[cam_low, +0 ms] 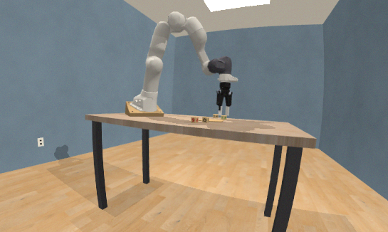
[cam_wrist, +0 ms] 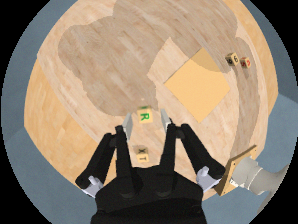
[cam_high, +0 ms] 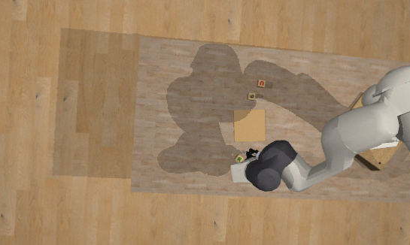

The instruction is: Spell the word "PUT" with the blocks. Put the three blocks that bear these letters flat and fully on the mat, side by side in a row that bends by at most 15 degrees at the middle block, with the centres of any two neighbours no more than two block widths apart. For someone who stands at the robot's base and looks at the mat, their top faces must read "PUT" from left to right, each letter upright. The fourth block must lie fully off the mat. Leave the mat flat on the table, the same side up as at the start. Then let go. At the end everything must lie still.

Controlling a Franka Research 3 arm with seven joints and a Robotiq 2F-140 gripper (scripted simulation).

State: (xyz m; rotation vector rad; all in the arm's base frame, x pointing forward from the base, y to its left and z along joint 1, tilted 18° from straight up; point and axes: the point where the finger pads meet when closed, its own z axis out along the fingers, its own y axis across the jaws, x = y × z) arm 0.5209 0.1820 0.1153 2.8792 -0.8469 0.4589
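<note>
Now: hand 40 mm above the green P block. Also, from my hand: T block: 80 mm behind, 90 mm to the left, 40 mm below; block marked 6: 40 mm behind, 280 mm to the right, 40 mm below; tan mat: 40 mm behind, 150 mm to the right, 60 mm below.
</note>
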